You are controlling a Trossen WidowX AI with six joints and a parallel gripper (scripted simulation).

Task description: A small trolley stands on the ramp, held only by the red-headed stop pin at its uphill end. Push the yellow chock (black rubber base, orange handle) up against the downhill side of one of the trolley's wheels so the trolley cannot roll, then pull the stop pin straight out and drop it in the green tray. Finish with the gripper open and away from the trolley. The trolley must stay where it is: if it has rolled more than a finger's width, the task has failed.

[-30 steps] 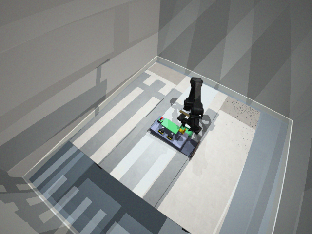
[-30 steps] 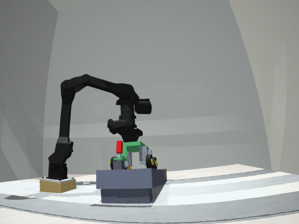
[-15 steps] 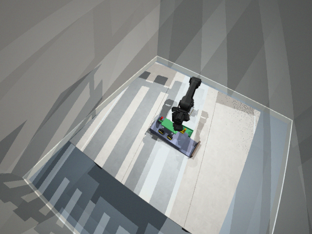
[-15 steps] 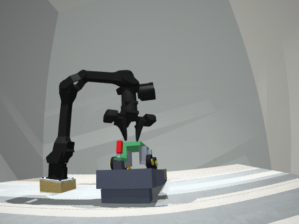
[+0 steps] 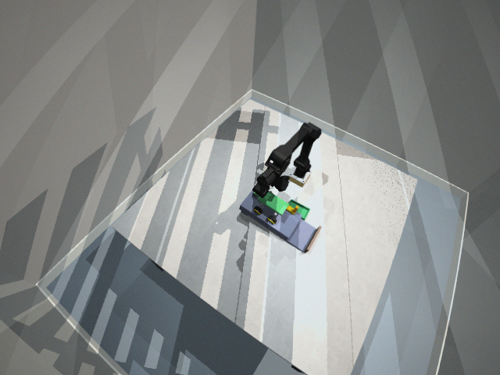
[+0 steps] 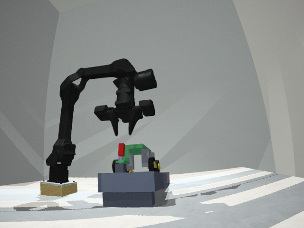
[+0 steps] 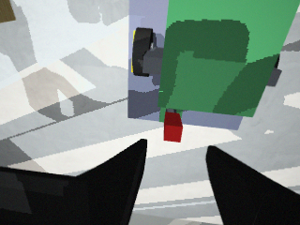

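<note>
Right now my gripper tip is 20 mm to the left of the stop pin and 60 mm above it. Round my gripper tip: green trolley (30 mm ahead, 70 mm to the left, 80 mm below); blue-grey ramp (30 mm ahead, 70 mm to the left, 150 mm below); yellow chock (20 mm behind, 160 mm to the left, 110 mm below).
</note>
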